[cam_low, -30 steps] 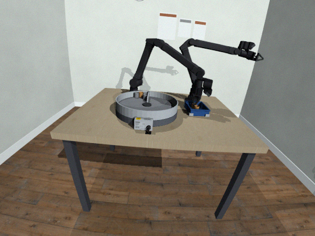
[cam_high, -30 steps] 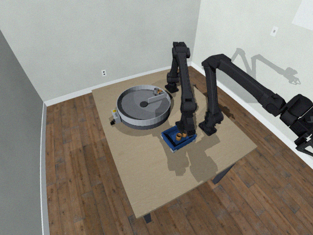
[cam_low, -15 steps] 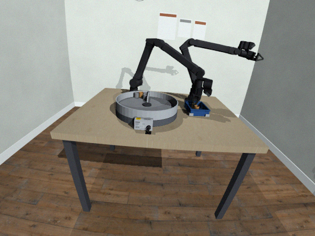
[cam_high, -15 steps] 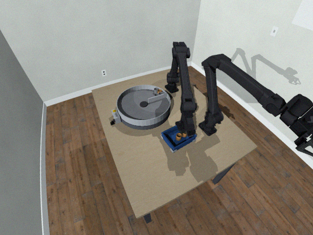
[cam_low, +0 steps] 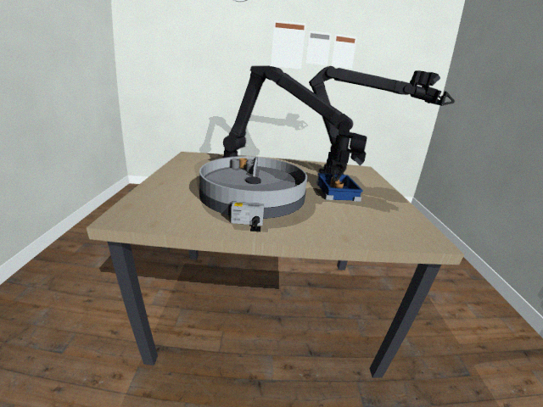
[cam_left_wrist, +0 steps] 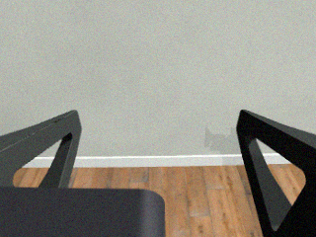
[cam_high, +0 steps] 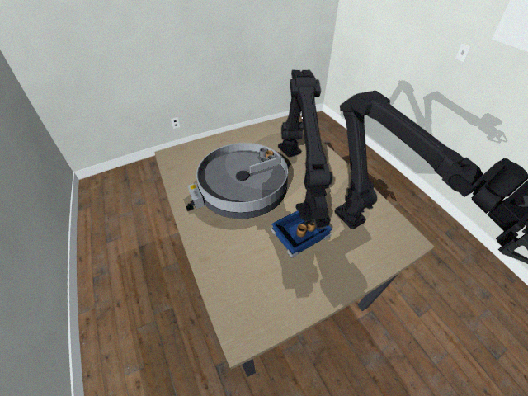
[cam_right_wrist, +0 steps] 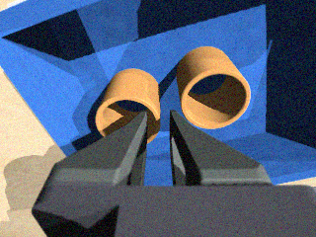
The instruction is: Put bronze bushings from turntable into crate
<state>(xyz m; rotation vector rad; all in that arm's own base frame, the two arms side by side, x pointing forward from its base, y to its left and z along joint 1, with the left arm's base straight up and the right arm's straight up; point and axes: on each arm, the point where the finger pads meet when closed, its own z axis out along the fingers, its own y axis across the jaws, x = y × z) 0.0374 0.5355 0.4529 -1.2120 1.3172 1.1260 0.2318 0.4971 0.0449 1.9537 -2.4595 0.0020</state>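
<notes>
The blue crate is 30 mm ahead of my right hand, 20 mm below it and 10 mm to the left of it.
</notes>
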